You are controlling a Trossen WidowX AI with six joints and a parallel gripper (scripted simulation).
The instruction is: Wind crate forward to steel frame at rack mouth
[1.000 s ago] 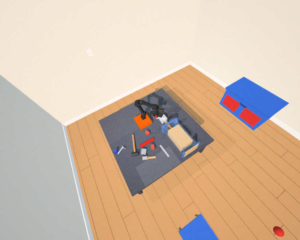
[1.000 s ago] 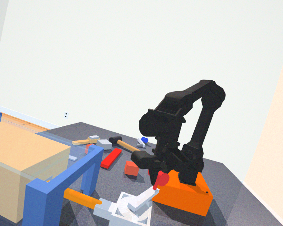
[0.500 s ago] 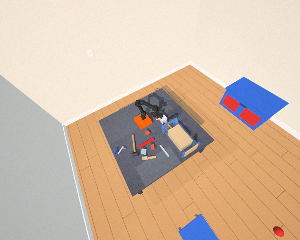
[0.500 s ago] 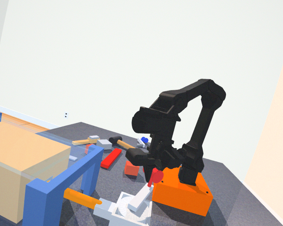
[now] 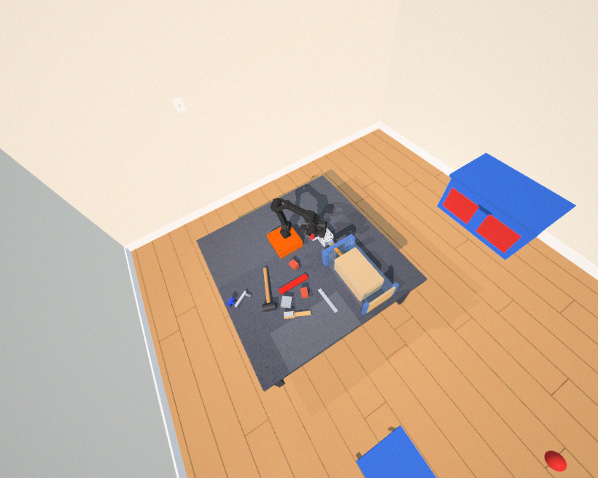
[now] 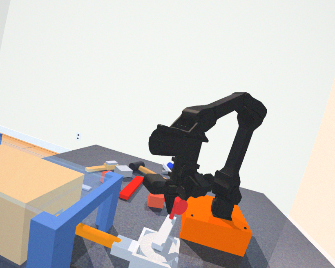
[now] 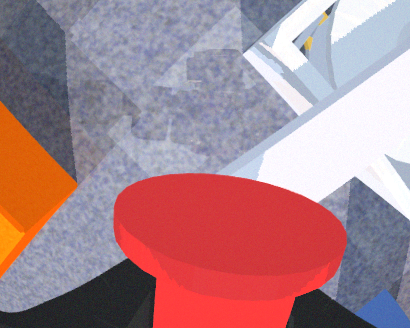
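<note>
Now: the blue frame 170 mm ahead of my gripper tip, 100 mm to the left of it and 10 mm below it. The rest, counted from my gripper tip: white winch 90 mm to the left, 80 mm below; winch handle 40 mm to the left, 10 mm below; red knob 20 mm above.
</note>
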